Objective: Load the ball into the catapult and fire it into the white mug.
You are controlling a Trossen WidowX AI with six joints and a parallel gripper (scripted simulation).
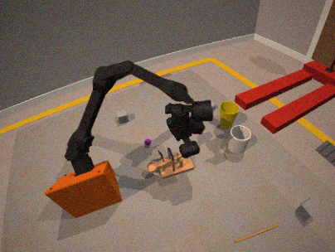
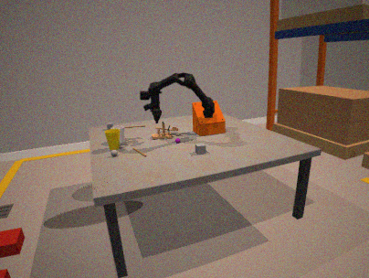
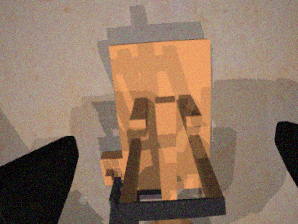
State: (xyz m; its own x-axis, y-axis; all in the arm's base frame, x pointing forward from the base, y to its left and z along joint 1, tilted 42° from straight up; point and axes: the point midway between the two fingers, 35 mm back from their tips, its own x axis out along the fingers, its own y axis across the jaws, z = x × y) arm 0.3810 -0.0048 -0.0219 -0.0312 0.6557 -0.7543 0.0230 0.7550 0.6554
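My gripper tip is now 18 cm to the right of the purple ball, 11 cm past it and 10 cm above it. The rest, counted from my gripper tip: wooden catapult: 7 cm behind, 6 cm below, 3 cm to the left; white mug: 27 cm ahead, 9 cm below, 1 cm to the right; yellow cup: 30 cm ahead, 14 cm to the left, 8 cm below.
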